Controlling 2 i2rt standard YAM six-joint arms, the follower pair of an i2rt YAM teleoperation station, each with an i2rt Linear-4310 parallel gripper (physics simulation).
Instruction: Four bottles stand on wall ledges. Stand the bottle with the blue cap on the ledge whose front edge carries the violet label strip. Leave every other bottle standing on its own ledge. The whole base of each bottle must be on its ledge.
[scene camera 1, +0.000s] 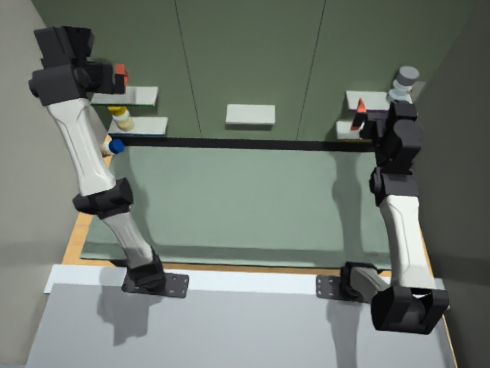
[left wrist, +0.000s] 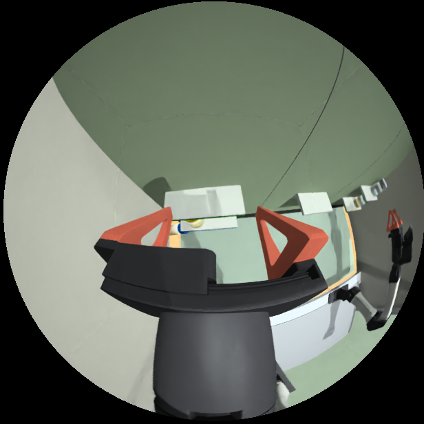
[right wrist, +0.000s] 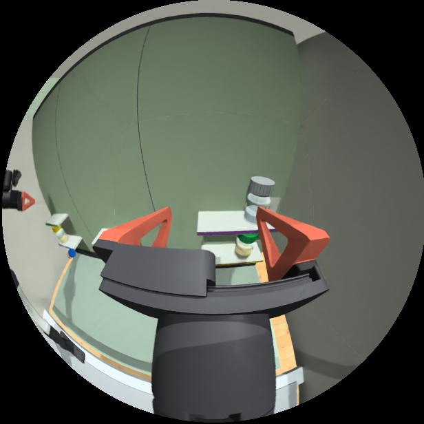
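Where they show: left gripper, between the fingertips: (scene camera 1: 109, 74); right gripper, between the fingertips: (scene camera 1: 379, 101); left arm's base, origin of its link: (scene camera 1: 156, 283); right arm's base, origin of its link: (scene camera 1: 348, 289).
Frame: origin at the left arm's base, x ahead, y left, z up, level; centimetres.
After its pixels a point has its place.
The blue-capped bottle (scene camera 1: 116, 146) @[y 27.0, x 48.7, z 3.6 cm] (left wrist: 183, 229) (right wrist: 72, 253) lies on its side below the left ledges, at the table's back left corner; my left arm hides part of its body in scene camera 1. My left gripper (scene camera 1: 124, 77) (left wrist: 213, 211) is open and empty, at the green-strip ledge (scene camera 1: 143, 95) @[y 9.0, x 50.4, z 29.2 cm] (left wrist: 227, 200), above and apart from the bottle. My right gripper (right wrist: 213, 211) is open and empty, in front of the violet-strip ledge (scene camera 1: 367, 100) @[y -60.7, x 54.3, z 29.2 cm] (right wrist: 220, 221). A grey-capped bottle (scene camera 1: 407, 76) @[y -68.2, x 53.3, z 39.7 cm] (right wrist: 262, 187) stands at that ledge's right end.
A yellow-capped bottle (scene camera 1: 122, 120) @[y 17.8, x 46.9, z 20.8 cm] (right wrist: 59, 234) stands on the blue-strip ledge (scene camera 1: 150, 126) @[y 10.6, x 50.0, z 15.1 cm]. A green-capped bottle (right wrist: 244, 246) stands on the yellow-strip ledge (right wrist: 215, 254) under the violet one. A middle ledge (scene camera 1: 250, 115) @[y -24.7, x 51.4, z 22.2 cm] (left wrist: 315, 203) is bare. Side walls stand close to both arms.
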